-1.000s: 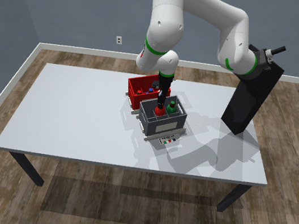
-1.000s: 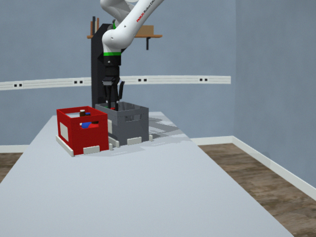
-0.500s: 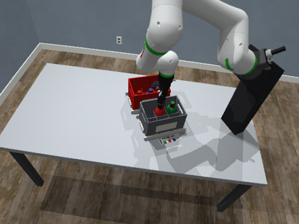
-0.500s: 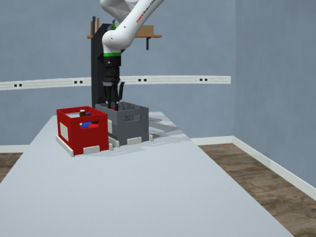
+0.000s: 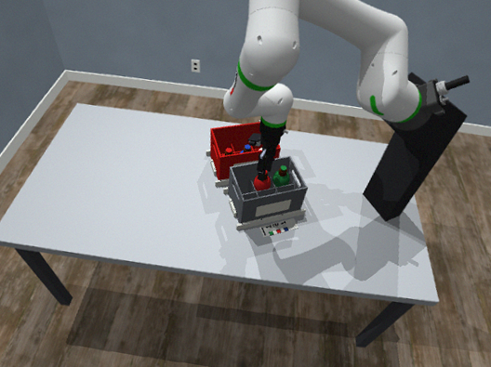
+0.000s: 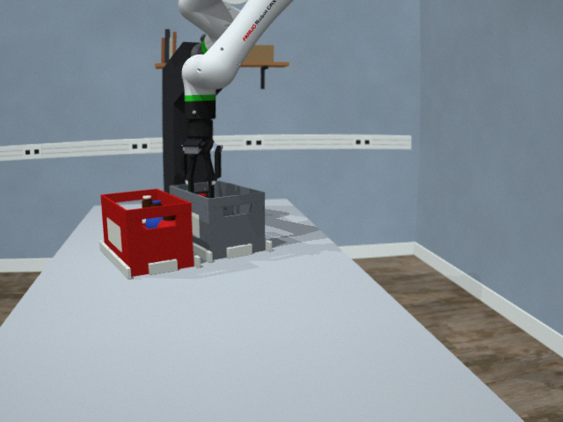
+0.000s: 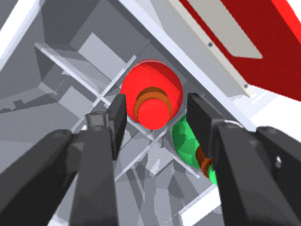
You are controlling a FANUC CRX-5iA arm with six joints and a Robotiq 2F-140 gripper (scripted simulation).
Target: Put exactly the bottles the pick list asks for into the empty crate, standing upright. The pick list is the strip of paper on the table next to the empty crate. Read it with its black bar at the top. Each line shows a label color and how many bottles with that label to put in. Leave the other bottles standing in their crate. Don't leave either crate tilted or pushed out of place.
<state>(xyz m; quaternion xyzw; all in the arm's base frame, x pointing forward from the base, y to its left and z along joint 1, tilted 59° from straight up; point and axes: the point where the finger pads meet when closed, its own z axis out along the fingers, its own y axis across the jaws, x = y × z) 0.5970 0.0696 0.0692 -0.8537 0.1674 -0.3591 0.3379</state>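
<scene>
Now: hand 8 cm above the red bottle. Also, from my hand: grey crate: 9 cm below, 3 cm to the left, 3 cm behind; blue-label bottle: 12 cm ahead, 10 cm to the right, 8 cm below; green-label bottle: 8 cm below, 6 cm to the right, 6 cm behind.
</scene>
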